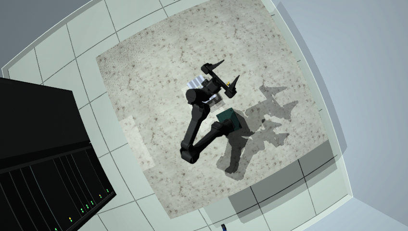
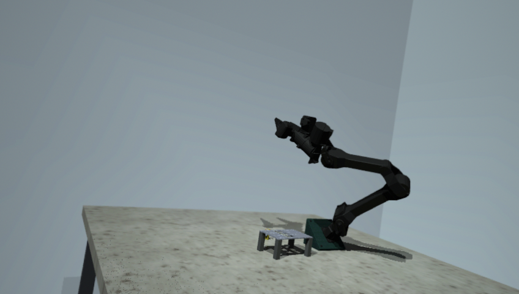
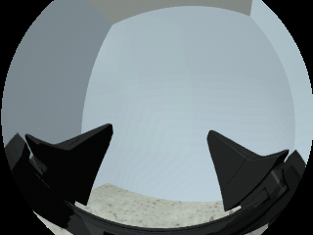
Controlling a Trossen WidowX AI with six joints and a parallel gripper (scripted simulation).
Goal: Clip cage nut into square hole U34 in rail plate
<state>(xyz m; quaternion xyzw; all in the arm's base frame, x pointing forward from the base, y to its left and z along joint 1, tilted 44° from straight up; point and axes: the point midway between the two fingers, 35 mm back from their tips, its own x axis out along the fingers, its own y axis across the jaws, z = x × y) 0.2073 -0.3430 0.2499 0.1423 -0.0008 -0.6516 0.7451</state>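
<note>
The cage nut lies 450 mm below my gripper tip, 20 mm to the right of it and 20 mm behind it.
</note>
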